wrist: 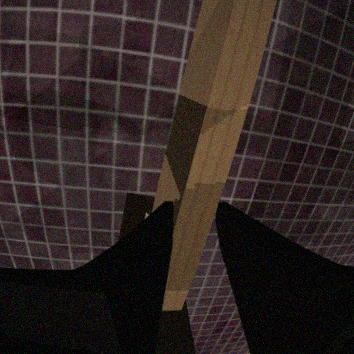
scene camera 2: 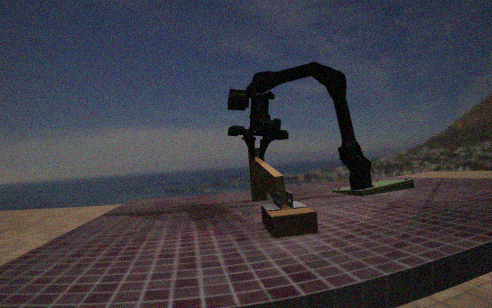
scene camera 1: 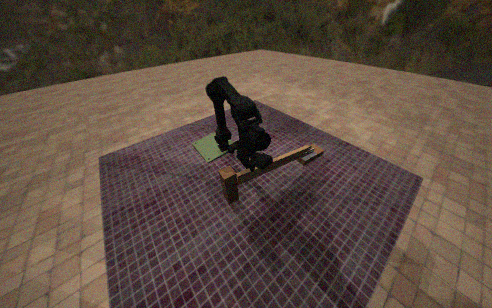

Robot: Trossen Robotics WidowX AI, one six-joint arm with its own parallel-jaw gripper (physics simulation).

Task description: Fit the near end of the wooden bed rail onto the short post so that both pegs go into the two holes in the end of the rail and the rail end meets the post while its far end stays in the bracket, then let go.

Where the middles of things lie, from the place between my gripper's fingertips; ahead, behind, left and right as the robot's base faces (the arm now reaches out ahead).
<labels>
The wooden bed rail (wrist: 226, 50) lies 15 cm to the left of my hand and 4 cm below it.
</labels>
